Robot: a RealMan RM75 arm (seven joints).
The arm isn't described. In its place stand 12 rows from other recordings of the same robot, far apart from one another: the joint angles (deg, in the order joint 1, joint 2, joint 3, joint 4, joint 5, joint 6, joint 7), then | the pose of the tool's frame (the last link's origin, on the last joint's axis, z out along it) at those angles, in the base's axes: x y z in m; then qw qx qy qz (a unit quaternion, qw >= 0).
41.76 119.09 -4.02 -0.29 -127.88 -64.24 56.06 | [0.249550 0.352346 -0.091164 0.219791 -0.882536 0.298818 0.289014]
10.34 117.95 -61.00 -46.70 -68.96 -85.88 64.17 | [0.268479 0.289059 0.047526 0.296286 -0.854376 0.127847 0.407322]
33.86 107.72 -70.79 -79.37 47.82 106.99 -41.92 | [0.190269 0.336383 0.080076 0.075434 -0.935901 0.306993 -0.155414]
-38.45 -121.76 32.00 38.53 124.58 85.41 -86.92 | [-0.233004 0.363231 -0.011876 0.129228 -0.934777 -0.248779 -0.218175]
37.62 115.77 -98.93 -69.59 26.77 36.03 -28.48 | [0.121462 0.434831 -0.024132 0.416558 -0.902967 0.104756 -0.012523]
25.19 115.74 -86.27 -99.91 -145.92 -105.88 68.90 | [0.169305 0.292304 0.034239 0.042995 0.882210 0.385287 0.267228]
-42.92 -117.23 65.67 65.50 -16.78 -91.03 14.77 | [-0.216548 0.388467 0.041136 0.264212 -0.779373 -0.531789 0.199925]
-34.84 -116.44 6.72 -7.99 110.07 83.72 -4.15 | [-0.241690 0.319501 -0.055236 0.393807 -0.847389 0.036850 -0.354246]
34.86 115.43 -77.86 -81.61 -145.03 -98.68 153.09 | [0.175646 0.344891 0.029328 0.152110 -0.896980 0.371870 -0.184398]
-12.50 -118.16 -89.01 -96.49 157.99 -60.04 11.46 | [-0.204696 0.344806 0.034805 0.420547 -0.823677 -0.379653 0.023653]
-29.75 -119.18 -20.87 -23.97 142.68 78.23 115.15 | [-0.184308 0.279262 -0.105076 0.545349 -0.430572 0.717373 0.050775]
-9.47 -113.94 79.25 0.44 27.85 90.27 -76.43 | [-0.378876 0.204330 0.013656 0.310097 -0.590349 -0.532476 -0.521342]
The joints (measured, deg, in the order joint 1, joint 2, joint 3, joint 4, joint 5, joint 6, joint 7), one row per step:
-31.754, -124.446, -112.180, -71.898, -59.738, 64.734, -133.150
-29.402, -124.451, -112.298, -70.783, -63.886, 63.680, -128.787
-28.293, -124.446, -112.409, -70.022, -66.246, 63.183, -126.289
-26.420, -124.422, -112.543, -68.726, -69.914, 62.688, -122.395
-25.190, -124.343, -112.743, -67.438, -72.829, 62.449, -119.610
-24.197, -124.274, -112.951, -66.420, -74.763, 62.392, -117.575
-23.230, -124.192, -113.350, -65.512, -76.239, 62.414, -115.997
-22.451, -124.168, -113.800, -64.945, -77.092, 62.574, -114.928
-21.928, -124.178, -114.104, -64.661, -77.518, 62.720, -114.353
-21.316, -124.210, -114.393, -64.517, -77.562, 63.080, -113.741
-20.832, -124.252, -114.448, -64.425, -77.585, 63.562, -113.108
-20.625, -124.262, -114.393, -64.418, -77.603, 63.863, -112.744
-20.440, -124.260, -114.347, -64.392, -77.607, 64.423, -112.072
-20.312, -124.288, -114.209, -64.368, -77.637, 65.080, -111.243
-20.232, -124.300, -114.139, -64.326, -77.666, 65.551, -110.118
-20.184, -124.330, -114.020, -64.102, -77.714, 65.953, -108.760
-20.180, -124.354, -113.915, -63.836, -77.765, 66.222, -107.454
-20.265, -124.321, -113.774, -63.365, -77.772, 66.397, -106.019
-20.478, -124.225, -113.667, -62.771, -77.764, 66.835, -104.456
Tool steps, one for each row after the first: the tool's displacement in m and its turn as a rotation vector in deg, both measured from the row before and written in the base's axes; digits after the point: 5 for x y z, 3 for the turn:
-0.01136, -0.00469, 0.00018, 1.103, -2.015, -0.601
-0.00558, -0.00231, 0.00007, 0.651, -1.123, -0.398
-0.01010, -0.00473, -0.00026, 0.892, -1.679, -0.373
-0.00769, -0.00334, -0.00018, 0.612, -1.492, -0.017
-0.00707, -0.00301, -0.00020, 0.427, -0.912, 0.192
-0.00784, -0.00291, 0.00054, 0.447, -0.753, 0.566
-0.00637, -0.00258, 0.00076, 0.337, -0.458, 0.524
-0.00407, -0.00185, 0.00050, 0.186, -0.258, 0.380
-0.00452, -0.00268, 0.00011, 0.003, 0.112, 0.249
-0.00282, -0.00277, -0.00084, -0.251, 0.190, -0.124
-0.00082, -0.00142, -0.00061, -0.196, 0.145, -0.239
-0.00056, -0.00187, -0.00086, -0.329, 0.291, -0.600
0.00029, -0.00201, -0.00144, -0.437, 0.328, -0.882
0.00011, -0.00139, -0.00093, -0.136, 0.512, -1.022
-0.00015, -0.00143, -0.00167, -0.154, 0.585, -1.098
-0.00020, -0.00103, -0.00157, -0.065, 0.561, -1.004
-0.00067, -0.00076, -0.00196, -0.090, 0.705, -1.017
-0.00038, -0.00088, -0.00212, -0.305, 0.746, -1.266

